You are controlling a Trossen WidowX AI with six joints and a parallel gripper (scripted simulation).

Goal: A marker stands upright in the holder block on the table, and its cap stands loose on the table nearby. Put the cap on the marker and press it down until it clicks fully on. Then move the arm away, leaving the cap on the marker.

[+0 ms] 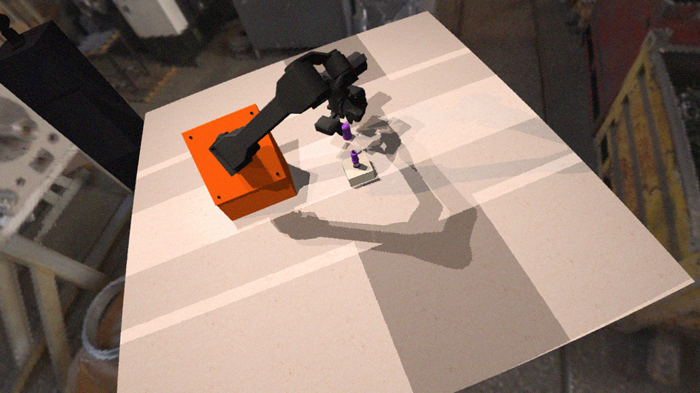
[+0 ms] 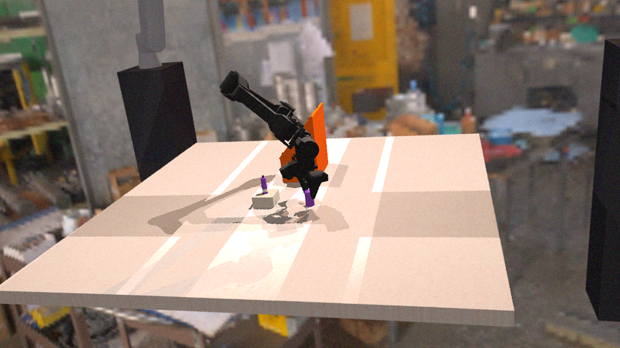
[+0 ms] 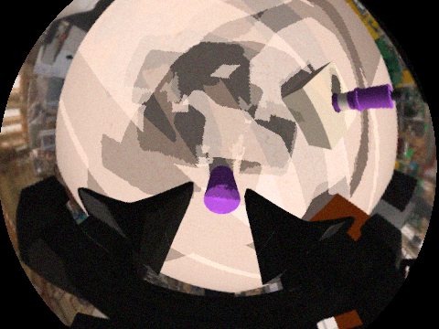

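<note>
Now: the purple cap 1 cm below my gripper tip. From my gripper tip the other things lie so: grey holder block (16 cm to the right, 1 cm below, 1 cm behind).
</note>
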